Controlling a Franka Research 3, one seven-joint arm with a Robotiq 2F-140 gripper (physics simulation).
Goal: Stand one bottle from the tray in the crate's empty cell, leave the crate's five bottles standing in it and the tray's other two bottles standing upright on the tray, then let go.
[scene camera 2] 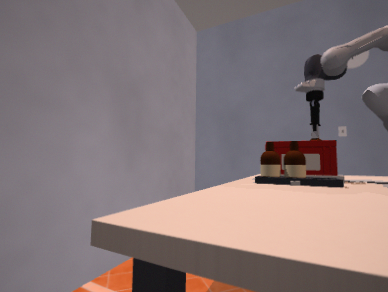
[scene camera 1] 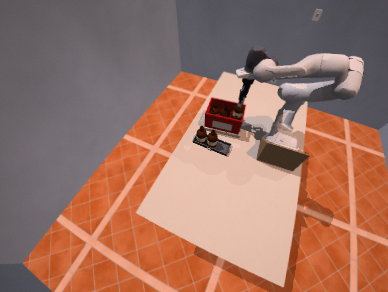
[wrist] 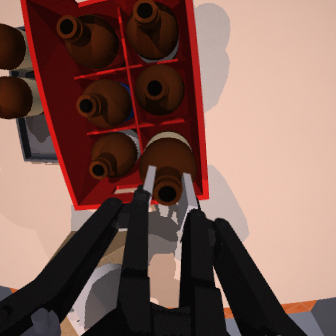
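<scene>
My gripper [scene camera 1: 241,104] [scene camera 2: 315,134] [wrist: 166,180] points down and is shut on the neck of a brown bottle with a cream label [scene camera 1: 238,113] [wrist: 167,155]. This bottle is at the corner cell of the red crate [scene camera 1: 210,118] [scene camera 2: 327,152] [wrist: 198,100] nearest the gripper in the wrist view. It stands higher than the crate's other bottles; its base is hidden. The crate's five bottles stand in the other cells. Two bottles [scene camera 1: 201,135] [scene camera 1: 212,139] [scene camera 2: 270,162] [scene camera 2: 295,162] [wrist: 10,47] [wrist: 14,97] stand upright on the dark tray [scene camera 1: 222,146] [scene camera 2: 325,183] [wrist: 42,145].
Red dividers separate the crate's cells, and its walls rise around the bottles. The tray lies beside the crate's long side. A brown board [scene camera 1: 282,155] stands by the arm's base. The pale table [scene camera 1: 220,200] [scene camera 2: 225,220] carries everything, and walls rise behind it.
</scene>
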